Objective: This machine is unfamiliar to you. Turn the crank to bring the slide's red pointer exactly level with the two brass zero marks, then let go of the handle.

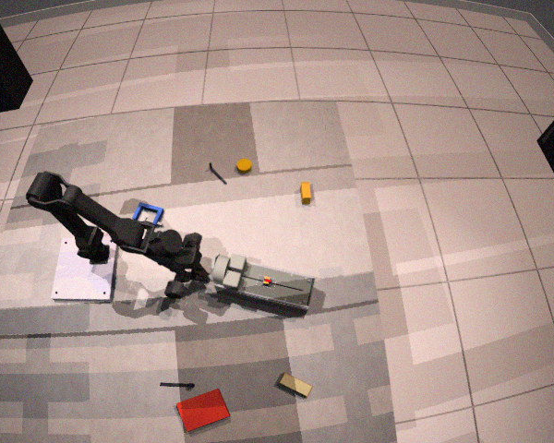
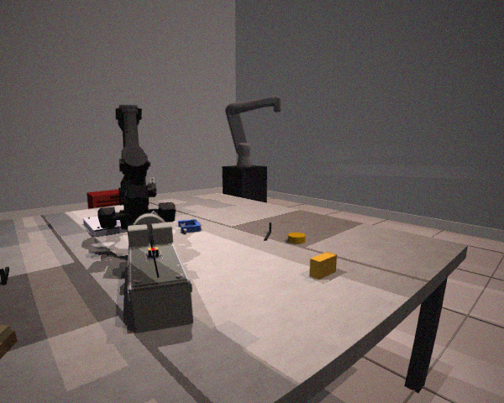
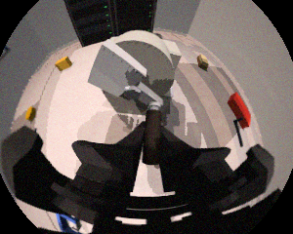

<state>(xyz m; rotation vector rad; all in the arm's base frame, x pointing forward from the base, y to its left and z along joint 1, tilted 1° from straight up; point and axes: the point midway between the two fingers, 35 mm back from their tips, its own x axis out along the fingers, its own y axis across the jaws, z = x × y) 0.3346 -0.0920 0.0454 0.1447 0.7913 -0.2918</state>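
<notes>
Now: the dark crank handle 2 cm behind my gripper tip, 1 cm to the left of it and 2 cm above it. From my gripper tip the other things lie so: blue block (20 cm behind, 24 cm to the left, 4 cm below); red plate (3 cm behind, 37 cm to the right, 3 cm below); red pointer (17 cm ahead, 3 cm to the right, 4 cm above).
</notes>
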